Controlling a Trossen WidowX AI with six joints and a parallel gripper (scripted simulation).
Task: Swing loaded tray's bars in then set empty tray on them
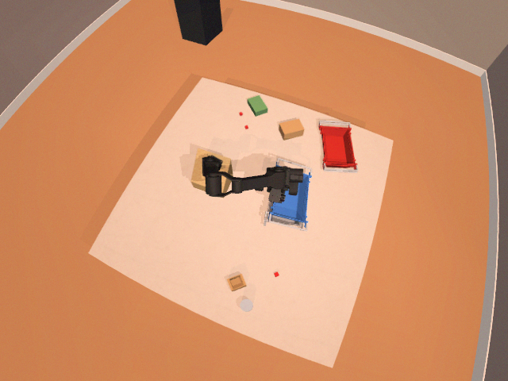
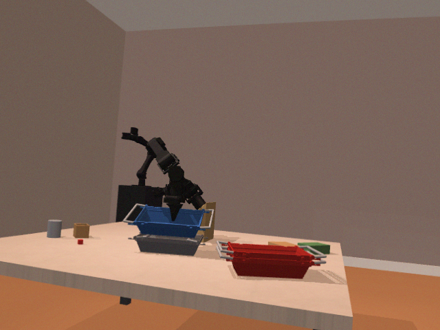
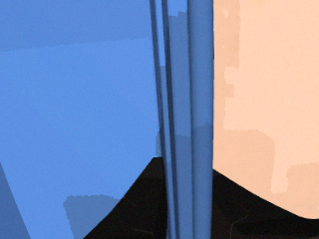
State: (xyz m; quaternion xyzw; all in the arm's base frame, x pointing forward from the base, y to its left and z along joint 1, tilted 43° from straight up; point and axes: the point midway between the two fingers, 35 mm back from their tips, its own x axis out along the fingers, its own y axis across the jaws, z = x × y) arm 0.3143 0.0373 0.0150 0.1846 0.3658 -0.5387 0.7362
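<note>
Now: gripper tip 70 mm short of the blue tray, 20 mm to the right of it and 10 mm below it. The rest, counted from my gripper tip: orange block (110 mm behind, 430 mm to the left, 80 mm below); brown box (40 mm ahead, 430 mm to the right, 100 mm below); red cube (170 mm ahead, 310 mm to the right, 100 mm below).
</note>
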